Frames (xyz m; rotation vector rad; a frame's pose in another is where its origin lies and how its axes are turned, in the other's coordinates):
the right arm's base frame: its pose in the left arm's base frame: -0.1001 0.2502 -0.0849 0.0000 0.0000 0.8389
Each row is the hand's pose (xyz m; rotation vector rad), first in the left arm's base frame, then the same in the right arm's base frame.
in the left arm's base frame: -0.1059 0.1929 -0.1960 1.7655 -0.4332 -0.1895
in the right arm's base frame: -0.0465 -0.0340 -0.1111 1.4889 -1.1557 -0.7746
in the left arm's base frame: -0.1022 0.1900 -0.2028 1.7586 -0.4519 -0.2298
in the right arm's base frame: -0.0462 -0.0387 -0.1179 1.4790 -1.1741 -0.8145
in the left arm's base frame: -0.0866 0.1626 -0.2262 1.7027 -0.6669 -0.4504
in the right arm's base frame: -0.0561 -0.0686 -0.1413 1.3571 -1.3773 -1.0252
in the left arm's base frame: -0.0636 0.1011 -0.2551 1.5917 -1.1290 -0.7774
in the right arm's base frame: -0.0865 -0.1268 -0.1702 1.0771 -1.8199 -1.3009
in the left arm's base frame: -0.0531 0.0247 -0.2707 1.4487 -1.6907 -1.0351
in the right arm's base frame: -0.1363 -0.1857 -0.1858 0.7009 -2.3574 -1.4389
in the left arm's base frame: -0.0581 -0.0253 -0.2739 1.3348 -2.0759 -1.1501
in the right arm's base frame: -0.1769 -0.2154 -0.1890 0.4160 -2.7161 -1.4318
